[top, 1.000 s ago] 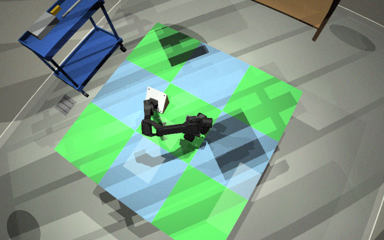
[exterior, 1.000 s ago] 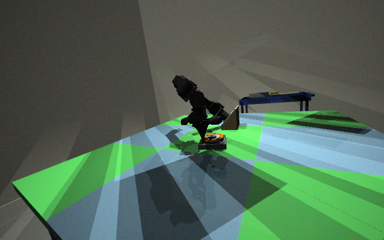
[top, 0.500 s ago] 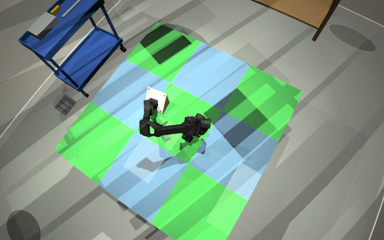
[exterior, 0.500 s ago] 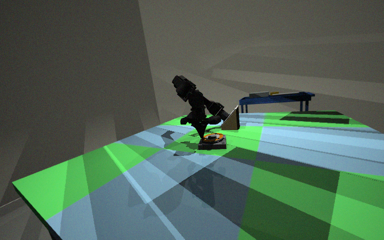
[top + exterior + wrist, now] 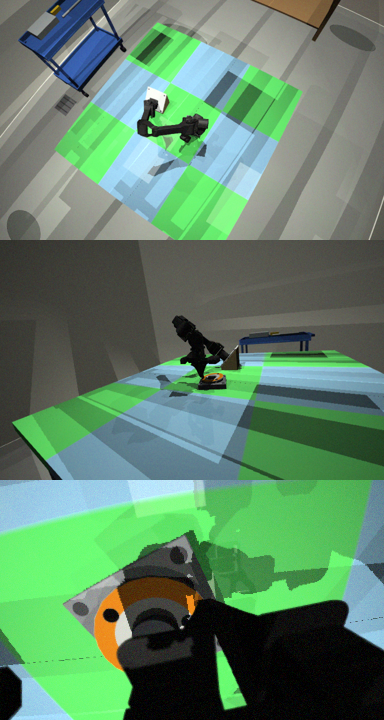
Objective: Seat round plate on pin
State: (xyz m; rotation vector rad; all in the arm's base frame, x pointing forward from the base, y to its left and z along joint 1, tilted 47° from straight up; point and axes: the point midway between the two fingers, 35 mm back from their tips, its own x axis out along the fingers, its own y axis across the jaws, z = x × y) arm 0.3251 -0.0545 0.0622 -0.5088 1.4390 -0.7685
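Now: the base 20 mm behind my gripper tip, 50 mm to the left of it and 20 mm below it.
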